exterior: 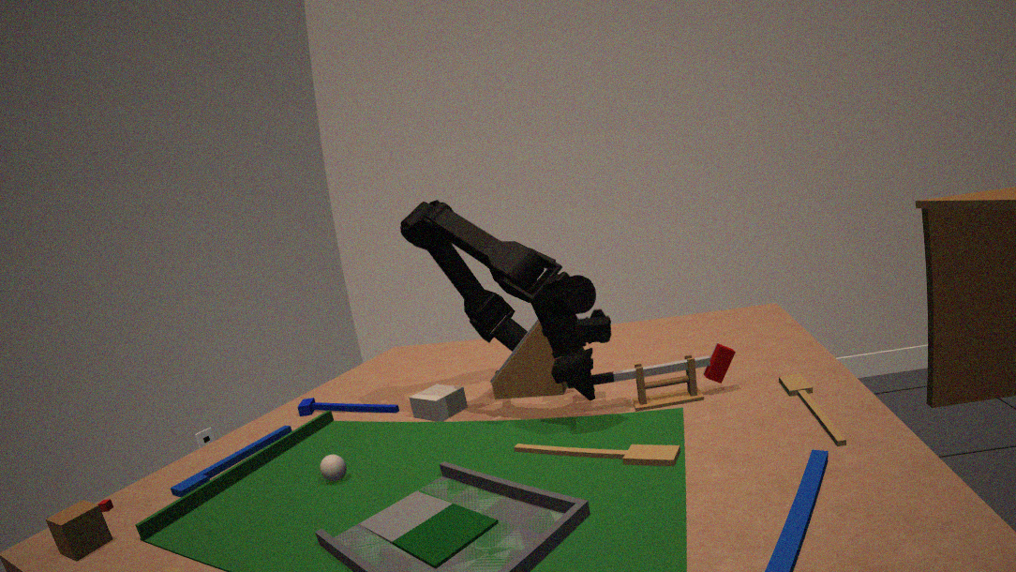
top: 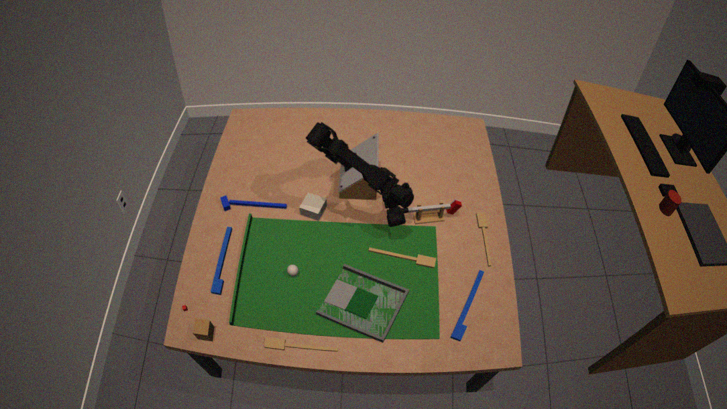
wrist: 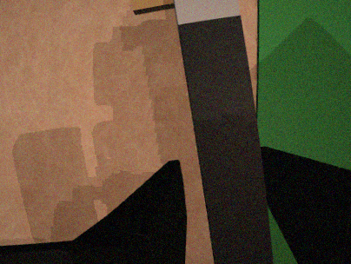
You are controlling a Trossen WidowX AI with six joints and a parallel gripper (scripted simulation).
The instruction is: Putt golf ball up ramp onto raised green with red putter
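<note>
Now: the grey-white block 7 cm behind my gripper tip, 31 cm to the right of it and 1 cm below it. Also, from my gripper tip: wooden rack (1 cm behind, 13 cm to the left); then red putter (1 cm behind, 11 cm to the left, 3 cm above); then green mat (23 cm ahead, 24 cm to the right, 3 cm below).
</note>
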